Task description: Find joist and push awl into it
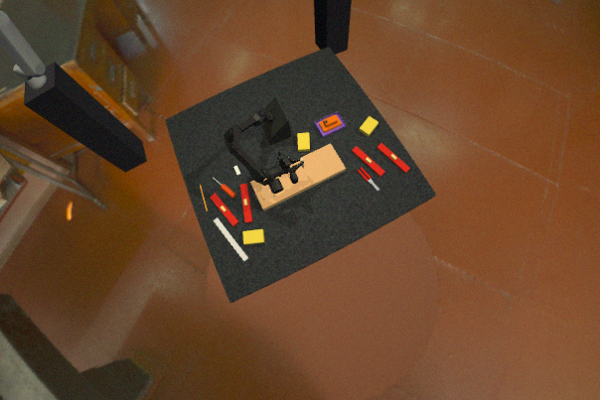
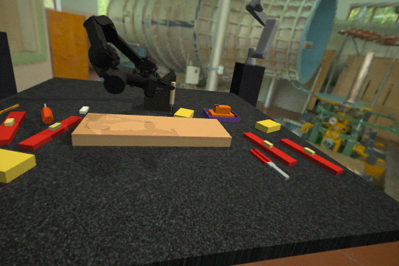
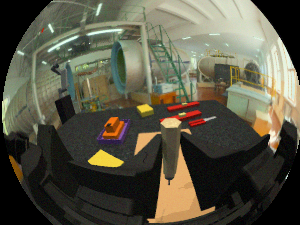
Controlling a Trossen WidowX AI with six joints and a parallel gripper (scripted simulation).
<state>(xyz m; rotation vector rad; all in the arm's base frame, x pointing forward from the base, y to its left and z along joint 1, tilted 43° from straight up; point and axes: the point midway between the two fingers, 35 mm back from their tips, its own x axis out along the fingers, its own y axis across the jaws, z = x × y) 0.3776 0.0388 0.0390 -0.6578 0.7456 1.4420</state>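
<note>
Right now my gripper tip is 60 mm above the awl. The rest, counted from my gripper tip: small white block: 200 mm behind, 350 mm to the right, 180 mm below; purple tray: 220 mm behind, 290 mm to the left, 170 mm below; orange stud finder: 220 mm behind, 270 mm to the left, 140 mm below.
</note>
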